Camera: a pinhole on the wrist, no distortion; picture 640 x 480 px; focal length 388.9 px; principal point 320.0 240.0 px. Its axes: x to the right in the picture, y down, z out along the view. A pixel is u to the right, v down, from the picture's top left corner.
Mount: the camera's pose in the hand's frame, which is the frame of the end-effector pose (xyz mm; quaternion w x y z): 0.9 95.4 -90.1 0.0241 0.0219 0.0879 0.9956
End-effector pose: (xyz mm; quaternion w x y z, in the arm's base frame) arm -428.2 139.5 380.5 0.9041 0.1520 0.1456 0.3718
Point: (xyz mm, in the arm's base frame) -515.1 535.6 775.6
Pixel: outside the picture
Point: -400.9 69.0 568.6
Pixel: 421 448
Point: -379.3 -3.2 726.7
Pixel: 445 400
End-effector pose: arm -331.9 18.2 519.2 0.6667 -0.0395 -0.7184 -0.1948
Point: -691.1 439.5 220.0
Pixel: 569 245
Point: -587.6 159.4 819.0
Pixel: 39 271
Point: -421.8 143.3 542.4
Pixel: 324 315
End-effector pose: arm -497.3 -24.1 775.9 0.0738 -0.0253 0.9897 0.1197
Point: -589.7 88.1 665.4
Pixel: 144 311
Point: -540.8 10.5 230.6
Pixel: 247 432
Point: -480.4 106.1 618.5
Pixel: 332 320
